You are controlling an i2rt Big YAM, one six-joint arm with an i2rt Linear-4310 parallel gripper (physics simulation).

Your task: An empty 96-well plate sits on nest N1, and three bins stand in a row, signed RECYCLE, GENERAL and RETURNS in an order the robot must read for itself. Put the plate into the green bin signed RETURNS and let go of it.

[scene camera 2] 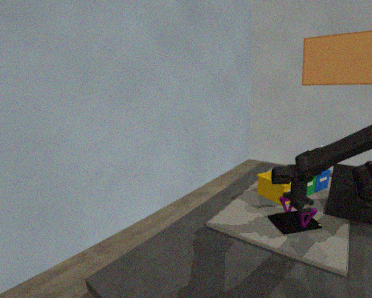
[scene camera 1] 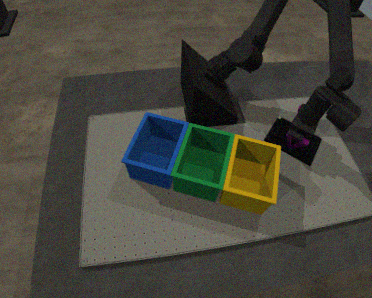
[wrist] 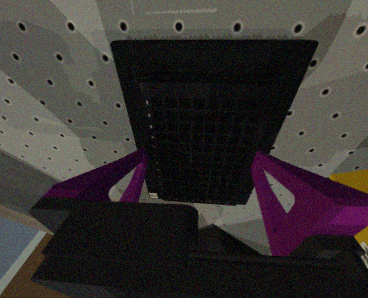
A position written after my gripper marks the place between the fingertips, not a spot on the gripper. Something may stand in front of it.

Observation:
I see my gripper [scene camera 1: 293,137] and a black 96-well plate [wrist: 204,130].
My gripper also shows in scene camera 2 [scene camera 2: 295,220] and in the wrist view [wrist: 197,153].

